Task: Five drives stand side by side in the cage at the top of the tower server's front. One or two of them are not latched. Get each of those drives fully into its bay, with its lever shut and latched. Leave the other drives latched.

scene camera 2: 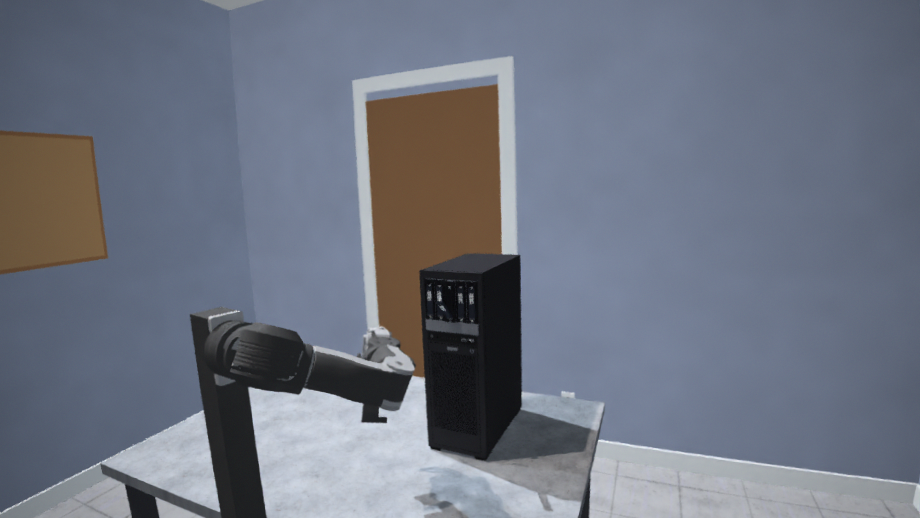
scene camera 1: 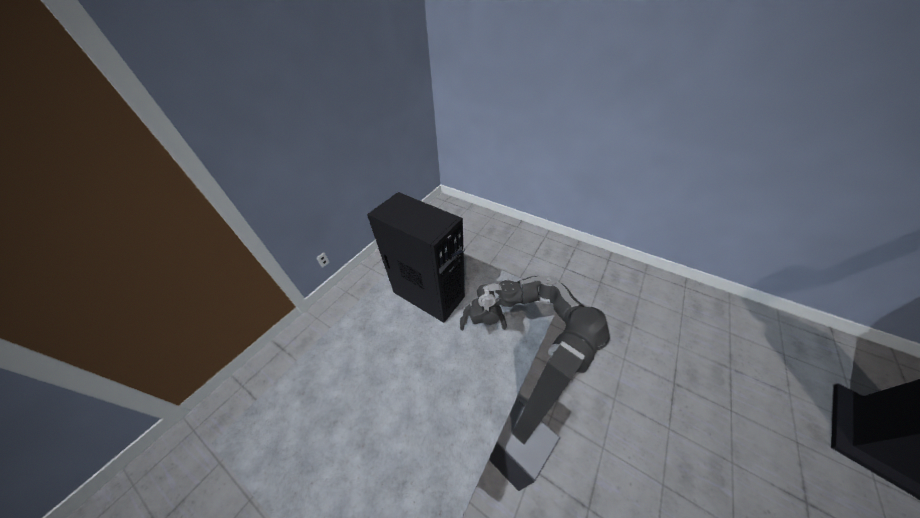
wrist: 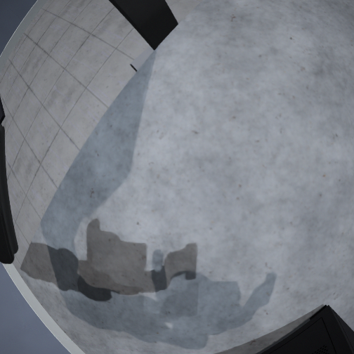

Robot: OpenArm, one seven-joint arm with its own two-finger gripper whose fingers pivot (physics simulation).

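The black tower server (scene camera 1: 412,257) (scene camera 2: 502,347) stands upright; a corner of it shows at the lower right of the wrist view (wrist: 320,332). In scene camera 2 its five drives stand side by side in the top cage. The middle drive (scene camera 2: 451,297) looks darker, and a lever (scene camera 2: 443,312) slants out low in front of it, toward the left. The other four show pale upright fronts and look shut, though small. My gripper (scene camera 1: 482,326) is open and empty, pointing down beside the tower's front, below the cage. In scene camera 2 the arm largely hides it.
The tower stands on a pale table (scene camera 1: 386,398) (scene camera 2: 309,444) (wrist: 250,150). The arm's dark post (scene camera 2: 228,431) rises at the table's near side. A brown door (scene camera 2: 434,212) and blue walls are behind. A dark piece of furniture (scene camera 1: 882,437) is at the far right of scene camera 1.
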